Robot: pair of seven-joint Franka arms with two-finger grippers.
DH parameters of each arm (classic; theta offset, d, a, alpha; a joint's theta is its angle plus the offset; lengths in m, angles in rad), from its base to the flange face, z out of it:
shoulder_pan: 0 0.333 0 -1.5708
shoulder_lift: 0 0 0 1.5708
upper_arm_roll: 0 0.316 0.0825 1.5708
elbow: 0 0 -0.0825 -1.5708
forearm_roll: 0 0.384 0 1.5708
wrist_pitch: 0 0 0.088 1.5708
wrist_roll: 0 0.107 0 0
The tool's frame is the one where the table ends.
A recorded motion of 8 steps. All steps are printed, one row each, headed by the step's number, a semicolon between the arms.
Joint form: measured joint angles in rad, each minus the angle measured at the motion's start. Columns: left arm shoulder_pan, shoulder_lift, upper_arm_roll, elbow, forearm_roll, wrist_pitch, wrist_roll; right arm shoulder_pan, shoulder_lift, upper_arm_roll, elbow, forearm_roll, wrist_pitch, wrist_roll.
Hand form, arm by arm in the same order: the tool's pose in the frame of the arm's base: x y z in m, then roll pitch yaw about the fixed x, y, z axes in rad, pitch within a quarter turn. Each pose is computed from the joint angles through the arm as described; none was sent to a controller.
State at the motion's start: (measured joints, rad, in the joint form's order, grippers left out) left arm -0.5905 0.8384 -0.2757 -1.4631 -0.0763 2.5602 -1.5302; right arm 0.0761 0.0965 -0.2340 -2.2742 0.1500 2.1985 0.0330
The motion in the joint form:
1: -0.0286 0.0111 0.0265 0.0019 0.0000 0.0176 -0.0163; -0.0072 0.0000 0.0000 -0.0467 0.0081 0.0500 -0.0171
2: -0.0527 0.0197 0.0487 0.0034 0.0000 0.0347 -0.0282; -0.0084 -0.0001 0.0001 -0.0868 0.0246 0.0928 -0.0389
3: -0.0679 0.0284 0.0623 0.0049 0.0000 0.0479 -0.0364; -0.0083 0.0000 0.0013 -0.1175 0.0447 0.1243 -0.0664
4: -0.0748 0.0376 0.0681 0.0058 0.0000 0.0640 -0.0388; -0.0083 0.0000 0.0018 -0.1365 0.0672 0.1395 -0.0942
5: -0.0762 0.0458 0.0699 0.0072 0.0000 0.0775 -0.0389; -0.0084 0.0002 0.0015 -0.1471 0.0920 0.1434 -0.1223
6: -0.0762 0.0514 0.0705 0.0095 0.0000 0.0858 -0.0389; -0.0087 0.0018 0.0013 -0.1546 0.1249 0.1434 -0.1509
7: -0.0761 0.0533 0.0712 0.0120 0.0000 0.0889 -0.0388; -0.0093 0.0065 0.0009 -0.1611 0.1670 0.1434 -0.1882
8: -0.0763 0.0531 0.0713 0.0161 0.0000 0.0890 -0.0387; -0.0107 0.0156 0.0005 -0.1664 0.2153 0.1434 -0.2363
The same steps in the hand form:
1: 0.5127 -0.5424 0.2152 2.8643 0.2366 0.8132; 0.4918 -0.0779 0.2878 -3.0605 0.1706 -0.2843
2: 0.5095 -0.5458 0.2091 2.8593 0.2241 0.8179; 0.4825 -0.0778 0.2755 -3.0511 0.1668 -0.2795
3: 0.5073 -0.5480 0.2036 2.8563 0.2169 0.8217; 0.4750 -0.0765 0.2662 -3.0383 0.1644 -0.2684
4: 0.5064 -0.5491 0.1984 2.8495 0.2140 0.8230; 0.4698 -0.0756 0.2603 -3.0229 0.1661 -0.2581
5: 0.5068 -0.5490 0.1944 2.8431 0.2133 0.8246; 0.4663 -0.0750 0.2567 -3.0047 0.1703 -0.2486
6: 0.5076 -0.5489 0.1922 2.8382 0.2134 0.8260; 0.4635 -0.0744 0.2533 -2.9815 0.1760 -0.2442
7: 0.5086 -0.5489 0.1922 2.8346 0.2131 0.8268; 0.4608 -0.0739 0.2490 -2.9523 0.1815 -0.2384
8: 0.5096 -0.5496 0.1941 2.8301 0.2132 0.8263; 0.4581 -0.0738 0.2431 -2.9189 0.1865 -0.2279

